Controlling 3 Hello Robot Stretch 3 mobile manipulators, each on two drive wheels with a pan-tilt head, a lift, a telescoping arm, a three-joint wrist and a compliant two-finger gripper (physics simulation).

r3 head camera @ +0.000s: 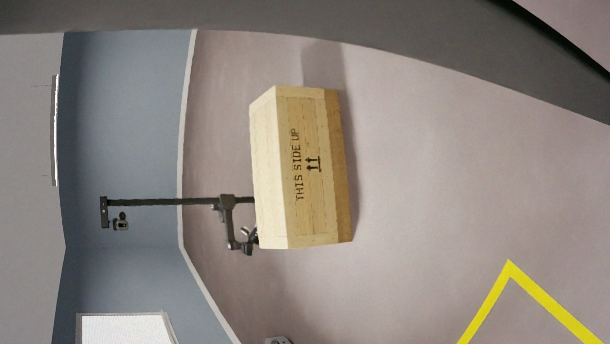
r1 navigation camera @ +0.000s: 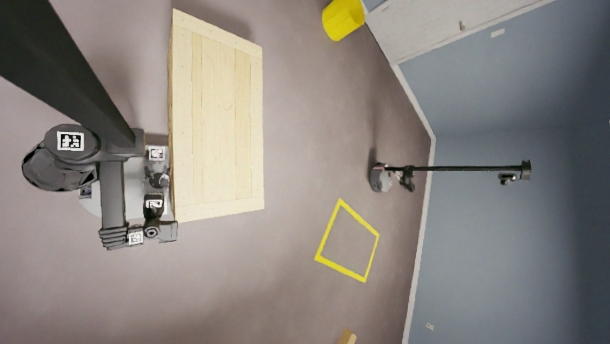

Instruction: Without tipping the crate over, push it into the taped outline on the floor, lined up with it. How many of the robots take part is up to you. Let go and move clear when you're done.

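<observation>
The pale wooden crate (r1 navigation camera: 220, 125) (r3 head camera: 307, 167) stands upright, "THIS SIDE UP" facing r3. The yellow taped outline (r1 navigation camera: 328, 230) (r3 head camera: 555, 306) lies on the floor beyond the crate from r1, apart from it and turned at an angle; part of it shows in the r3 view. r1's gripper (r1 navigation camera: 159, 178) is beside the crate's near long side, close to one end; the r3 view shows r1's arm behind the crate. Contact and finger opening are unclear. r3's gripper (r1 navigation camera: 410, 179) is small, beyond the crate near the far wall; its fingers are unclear. r2's gripper does not show.
A yellow bin (r1 navigation camera: 343, 21) stands by the door (r1 navigation camera: 425, 30). A small wooden block (r1 navigation camera: 347, 337) lies at the lower edge of the r1 view. r3's base (r1 navigation camera: 381, 178) stands near the outline. Part of another robot's base (r3 head camera: 278, 341) shows. Walls (r1 navigation camera: 490, 225) (r3 head camera: 125, 125) border the floor.
</observation>
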